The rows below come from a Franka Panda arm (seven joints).
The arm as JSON. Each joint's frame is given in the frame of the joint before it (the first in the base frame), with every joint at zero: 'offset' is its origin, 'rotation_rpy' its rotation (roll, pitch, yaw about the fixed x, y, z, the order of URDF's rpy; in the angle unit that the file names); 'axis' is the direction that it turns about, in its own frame. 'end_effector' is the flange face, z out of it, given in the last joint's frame.
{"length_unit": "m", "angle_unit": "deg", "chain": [
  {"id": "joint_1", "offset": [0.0, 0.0, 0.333], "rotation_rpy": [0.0, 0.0, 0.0], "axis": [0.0, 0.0, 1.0]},
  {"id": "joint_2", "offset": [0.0, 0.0, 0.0], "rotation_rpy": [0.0, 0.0, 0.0], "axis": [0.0, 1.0, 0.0]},
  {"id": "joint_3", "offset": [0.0, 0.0, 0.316], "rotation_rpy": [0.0, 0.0, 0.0], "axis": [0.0, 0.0, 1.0]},
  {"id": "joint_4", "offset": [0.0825, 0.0, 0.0], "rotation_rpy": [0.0, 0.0, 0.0], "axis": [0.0, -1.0, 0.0]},
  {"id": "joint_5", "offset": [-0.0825, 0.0, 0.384], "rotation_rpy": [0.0, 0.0, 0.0], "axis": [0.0, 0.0, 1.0]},
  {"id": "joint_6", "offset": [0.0, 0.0, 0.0], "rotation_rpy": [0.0, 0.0, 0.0], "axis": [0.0, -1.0, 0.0]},
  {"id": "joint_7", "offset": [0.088, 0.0, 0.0], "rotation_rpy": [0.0, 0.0, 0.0], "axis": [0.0, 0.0, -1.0]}
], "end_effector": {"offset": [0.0, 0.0, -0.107], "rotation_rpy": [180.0, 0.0, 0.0]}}
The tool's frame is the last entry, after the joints.
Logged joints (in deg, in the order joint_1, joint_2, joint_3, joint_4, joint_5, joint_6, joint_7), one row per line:
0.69, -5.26, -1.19, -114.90, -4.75, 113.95, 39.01
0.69, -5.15, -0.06, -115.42, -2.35, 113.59, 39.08
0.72, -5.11, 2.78, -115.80, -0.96, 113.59, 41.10
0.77, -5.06, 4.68, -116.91, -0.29, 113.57, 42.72
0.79, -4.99, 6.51, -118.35, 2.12, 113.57, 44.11
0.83, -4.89, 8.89, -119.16, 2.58, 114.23, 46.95
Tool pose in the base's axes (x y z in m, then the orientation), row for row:
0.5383, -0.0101, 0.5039, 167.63, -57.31, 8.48
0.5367, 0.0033, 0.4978, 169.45, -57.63, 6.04
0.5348, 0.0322, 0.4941, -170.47, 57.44, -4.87
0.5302, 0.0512, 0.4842, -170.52, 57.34, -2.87
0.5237, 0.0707, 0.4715, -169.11, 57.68, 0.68
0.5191, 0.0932, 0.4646, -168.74, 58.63, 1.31
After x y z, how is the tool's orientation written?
As a rotation vector, in degrees.
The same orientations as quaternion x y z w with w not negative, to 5 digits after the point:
0.94489, -0.32304, 0.04780, 0.02305
0.94617, -0.32179, 0.03373, 0.00800
-0.94730, 0.31919, -0.02706, 0.00041
-0.94773, 0.31869, -0.01595, 0.00065
-0.94639, 0.32279, 0.00381, 0.01154
-0.94451, 0.32818, 0.00733, 0.01186

